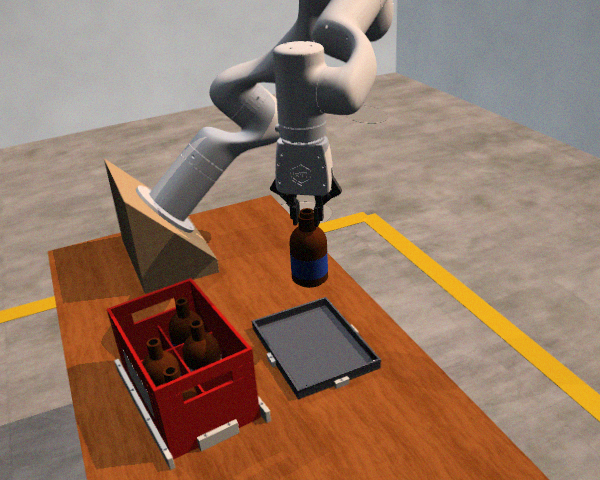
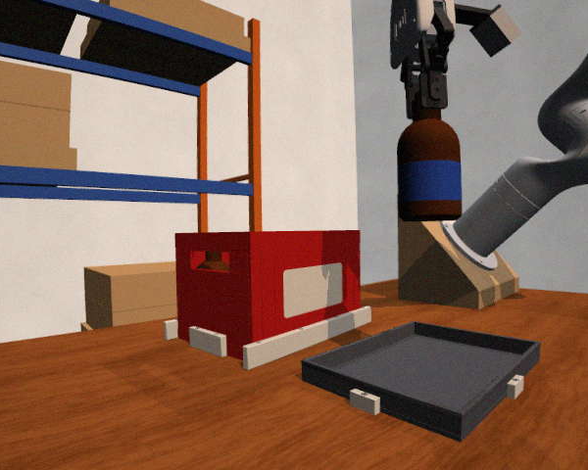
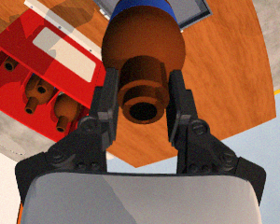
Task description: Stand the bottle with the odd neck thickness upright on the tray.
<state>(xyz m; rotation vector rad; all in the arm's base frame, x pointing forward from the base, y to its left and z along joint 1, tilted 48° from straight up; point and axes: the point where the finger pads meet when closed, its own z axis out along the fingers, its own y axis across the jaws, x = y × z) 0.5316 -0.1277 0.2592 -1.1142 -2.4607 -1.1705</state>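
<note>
My hand is 320 mm above the dark grey tray. From my hand the other things lie so: red crate: 290 mm to the right, 250 mm below, 30 mm behind; then brown bottle: 330 mm to the right, 250 mm below, 60 mm ahead.
</note>
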